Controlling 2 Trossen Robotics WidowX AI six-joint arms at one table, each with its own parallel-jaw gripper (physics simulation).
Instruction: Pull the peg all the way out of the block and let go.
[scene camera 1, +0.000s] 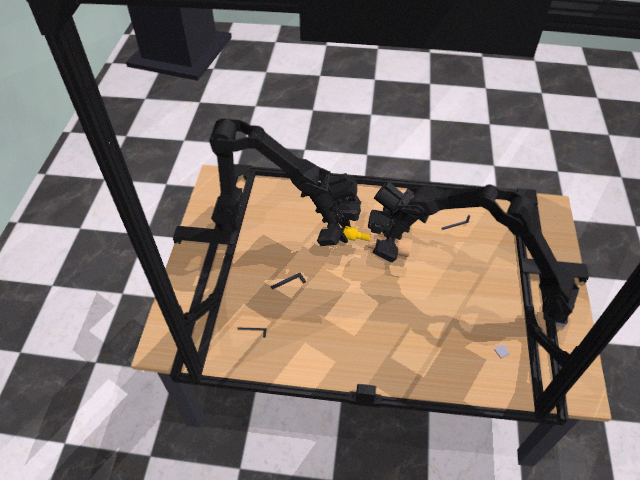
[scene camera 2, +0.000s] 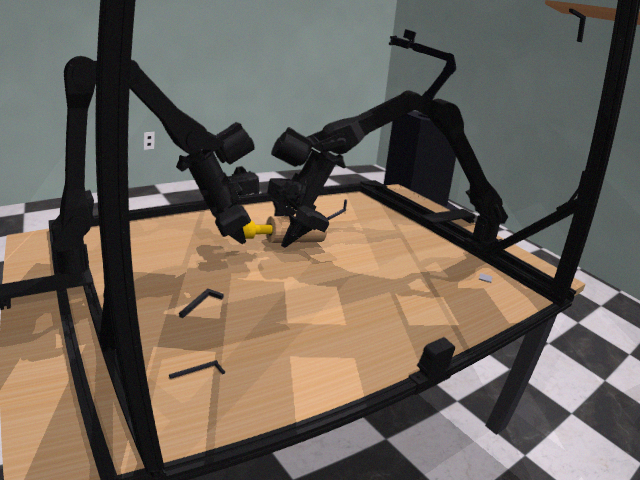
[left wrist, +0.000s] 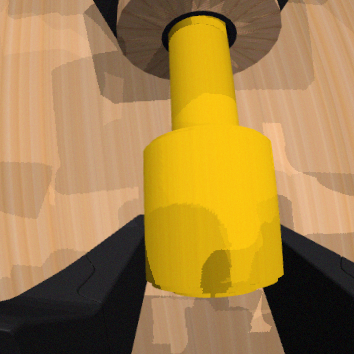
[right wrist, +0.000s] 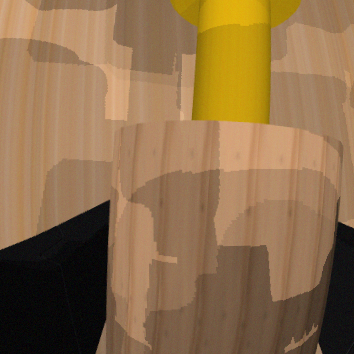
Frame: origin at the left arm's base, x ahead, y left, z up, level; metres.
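Seen in the pictures: left gripper, between the fingertips: (scene camera 1: 348, 237) (scene camera 2: 241, 238) (left wrist: 202, 227); right gripper, between the fingertips: (scene camera 1: 375, 245) (scene camera 2: 277, 241) (left wrist: 190, 41) (right wrist: 207, 211); left arm's base, origin of its link: (scene camera 1: 227, 225) (scene camera 2: 71, 269); right arm's base, origin of its link: (scene camera 1: 555, 311) (scene camera 2: 484, 238).
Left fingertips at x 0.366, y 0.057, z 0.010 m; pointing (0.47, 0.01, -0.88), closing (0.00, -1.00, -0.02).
Offsets run from my left fingertips to a thing's top centre. "spot": to the spot under its first point. Level surfaces: height alone.
The yellow peg @(0.048 m ahead, 0.003 m left, 0.040 m up) (scene camera 1: 356, 234) (scene camera 2: 256, 229) (left wrist: 212, 200) (right wrist: 233, 75) has a thick head and a thinner shaft. The far end of its shaft sits in the dark-rimmed hole of the round wooden block @(0.124 m ahead, 0.008 m left, 0.043 m up) (scene camera 2: 314, 236) (left wrist: 142, 42) (right wrist: 225, 215). The block lies on its side, and its lower part is hidden in the right wrist view. My left gripper (scene camera 2: 242, 238) (left wrist: 202, 227) is shut on the peg's head, one finger on each side. My right gripper (right wrist: 207, 211) is shut on the block, with its fingers on both sides. In scene camera 1 the right arm's hand covers much of the block.
Dark L-shaped keys @(0.122 m back, 0.194 m right, 0.021 m down) (scene camera 1: 286, 281) @(0.165 m back, 0.369 m right, 0.023 m down) (scene camera 1: 252, 328) @(0.298 m ahead, 0.164 m left, 0.003 m up) (scene camera 1: 456, 223) lie on the wooden table @(0.029 m down) (scene camera 1: 330, 372). A small grey square @(spot: 0.483 m ahead, 0.231 m right, 0.027 m down) (scene camera 1: 501, 351) (scene camera 2: 484, 277) lies toward the right. A black frame (scene camera 1: 284, 390) runs around the table, with upright posts at its corners.
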